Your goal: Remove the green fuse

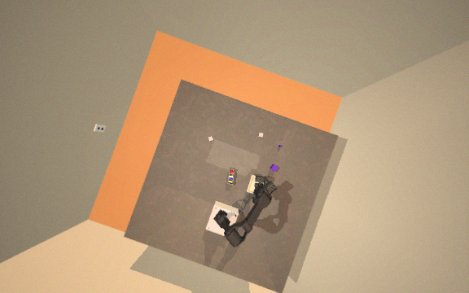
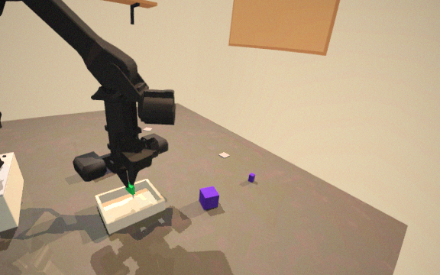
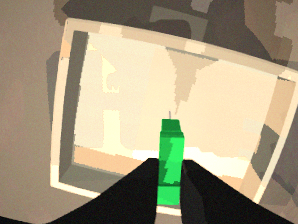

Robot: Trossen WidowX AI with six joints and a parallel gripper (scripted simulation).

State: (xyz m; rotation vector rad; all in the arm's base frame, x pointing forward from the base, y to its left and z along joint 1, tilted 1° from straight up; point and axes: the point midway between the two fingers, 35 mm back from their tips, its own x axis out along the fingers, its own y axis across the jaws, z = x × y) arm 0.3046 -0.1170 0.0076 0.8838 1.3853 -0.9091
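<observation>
The green fuse lies 1 cm below my gripper tip. Round my gripper tip: cream tray (6 cm below); then blue fuse (19 cm to the left, 6 cm behind, 4 cm below); then yellow fuse (18 cm to the left, 8 cm behind, 4 cm below).
</observation>
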